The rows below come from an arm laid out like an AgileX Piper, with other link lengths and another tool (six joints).
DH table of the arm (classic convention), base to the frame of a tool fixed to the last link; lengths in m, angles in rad. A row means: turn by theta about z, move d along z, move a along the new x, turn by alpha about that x. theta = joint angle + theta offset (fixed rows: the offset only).
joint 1: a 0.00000  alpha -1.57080  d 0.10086  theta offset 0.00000
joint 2: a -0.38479  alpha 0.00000  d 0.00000  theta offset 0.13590
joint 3: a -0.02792  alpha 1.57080  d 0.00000  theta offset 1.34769
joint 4: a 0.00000  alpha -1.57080  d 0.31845  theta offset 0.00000
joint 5: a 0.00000  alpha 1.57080  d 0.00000  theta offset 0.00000
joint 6: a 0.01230  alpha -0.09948  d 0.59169  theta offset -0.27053
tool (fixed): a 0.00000  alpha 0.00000  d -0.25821  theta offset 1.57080
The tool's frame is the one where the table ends.
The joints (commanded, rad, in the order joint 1, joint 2, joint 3, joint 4, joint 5, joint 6), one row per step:
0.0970 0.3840 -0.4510 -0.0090 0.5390 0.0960
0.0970 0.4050 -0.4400 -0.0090 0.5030 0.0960
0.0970 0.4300 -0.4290 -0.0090 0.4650 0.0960
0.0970 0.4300 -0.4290 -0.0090 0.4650 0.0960
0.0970 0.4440 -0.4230 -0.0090 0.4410 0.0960
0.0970 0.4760 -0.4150 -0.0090 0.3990 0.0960
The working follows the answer.
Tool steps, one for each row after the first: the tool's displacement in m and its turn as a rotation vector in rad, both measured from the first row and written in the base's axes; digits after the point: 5 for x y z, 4 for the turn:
0.00687 0.00076 -0.00177 0.0003 -0.0040 0.0003
0.01435 0.00159 -0.00426 0.0005 -0.0060 0.0007
0.01435 0.00159 -0.00426 0.0005 -0.0060 0.0007
0.01881 0.00209 -0.00481 0.0009 -0.0100 0.0009
0.02764 0.00306 -0.00668 0.0010 -0.0119 0.0013

Tool pose at each row, in the base's axes (x y z in m, rotation vector in rad; rounded; the steps above come from the unrounded poses):
0.28527 -0.00138 0.23602 1.2279 1.7399 1.0241
0.29214 -0.00061 0.23425 1.2250 1.7370 1.0264
0.29962 0.00021 0.23175 1.2235 1.7357 1.0276
0.29962 0.00021 0.23175 1.2235 1.7357 1.0276
0.30408 0.00071 0.23120 1.2207 1.7327 1.0299
0.31291 0.00169 0.22934 1.2191 1.7314 1.0312

